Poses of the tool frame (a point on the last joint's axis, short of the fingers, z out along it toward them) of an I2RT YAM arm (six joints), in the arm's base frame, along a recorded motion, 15 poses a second.
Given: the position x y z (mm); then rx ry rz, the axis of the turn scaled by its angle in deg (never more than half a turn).
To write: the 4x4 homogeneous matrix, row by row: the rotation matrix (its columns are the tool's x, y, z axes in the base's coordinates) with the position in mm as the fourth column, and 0 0 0 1 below. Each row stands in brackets. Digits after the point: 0 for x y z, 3 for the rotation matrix.
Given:
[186 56 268 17.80 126.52 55.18]
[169 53 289 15.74 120.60 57.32]
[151 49 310 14.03 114.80 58.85]
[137 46 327 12.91 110.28 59.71]
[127 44 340 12.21 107.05 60.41]
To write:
[[-0.728 -0.055 0.683 186], [0.463 0.695 0.550 56], [-0.505 0.717 -0.481 268], [0 0 0 1]]
[[-0.677 -0.126 0.725 169], [0.483 0.668 0.567 53], [-0.555 0.734 -0.391 289], [0 0 0 1]]
[[-0.620 -0.192 0.760 151], [0.505 0.644 0.575 49], [-0.600 0.741 -0.302 310], [0 0 0 1]]
[[-0.572 -0.241 0.784 137], [0.525 0.627 0.575 46], [-0.630 0.741 -0.232 327], [0 0 0 1]]
[[-0.537 -0.275 0.798 127], [0.541 0.614 0.576 44], [-0.647 0.740 -0.181 340], [0 0 0 1]]

